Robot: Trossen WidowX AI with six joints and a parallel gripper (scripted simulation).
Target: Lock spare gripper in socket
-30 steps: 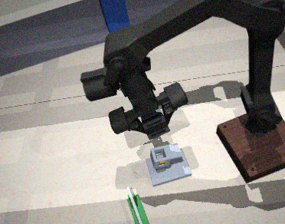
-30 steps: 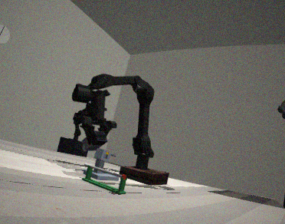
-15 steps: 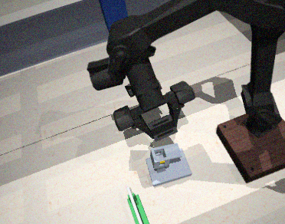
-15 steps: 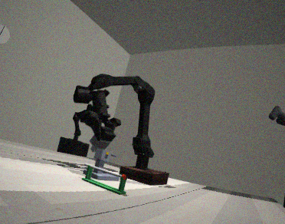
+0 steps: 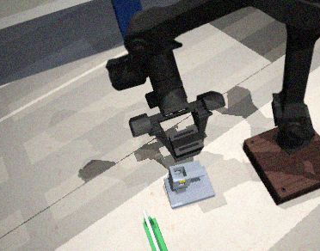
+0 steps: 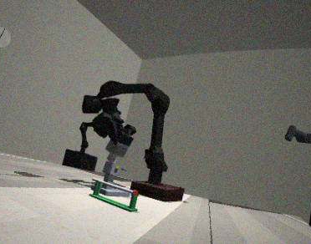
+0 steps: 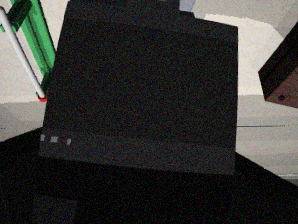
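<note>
Now: gripper tip 140 mm short of the green rack, 100 mm to the right of it and 140 mm above it. Also, from my gripper tip: spare gripper 20 mm to the right, 10 mm below; then grey mount 20 mm ahead, 110 mm below.
</note>
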